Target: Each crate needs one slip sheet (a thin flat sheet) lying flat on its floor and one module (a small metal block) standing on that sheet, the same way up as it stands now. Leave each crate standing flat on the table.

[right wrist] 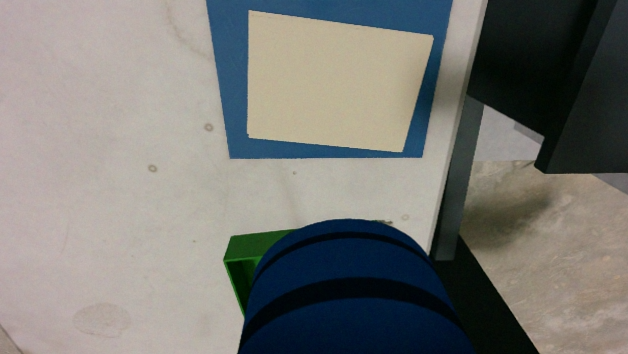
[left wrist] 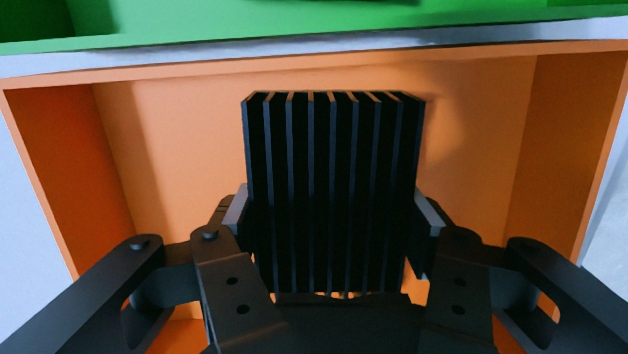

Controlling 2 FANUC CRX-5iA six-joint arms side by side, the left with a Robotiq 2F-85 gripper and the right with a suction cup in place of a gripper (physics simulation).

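A black finned metal module (left wrist: 332, 190) stands upright in the orange crate (left wrist: 565, 150), in the left wrist view. My left gripper (left wrist: 332, 215) is shut on this module, with a finger against each side. The orange floor shows around it; whether it touches the floor is hidden. Part of a green crate (left wrist: 225, 22) lies beyond, with the dark edge of something inside. In the right wrist view, cream slip sheets (right wrist: 335, 85) lie slightly turned on a blue board (right wrist: 232, 100). My right suction cup (right wrist: 350, 280) shows no sheet on it; its face is hidden. It covers most of a green crate (right wrist: 255, 245).
The pale table (left wrist: 25, 240) (right wrist: 100, 100) carries the crates and the board. Its right edge runs close beside the blue board. Dark machine parts (right wrist: 560, 75) stand past that edge, at the upper right. The orange and green crates stand close together, with a narrow gap.
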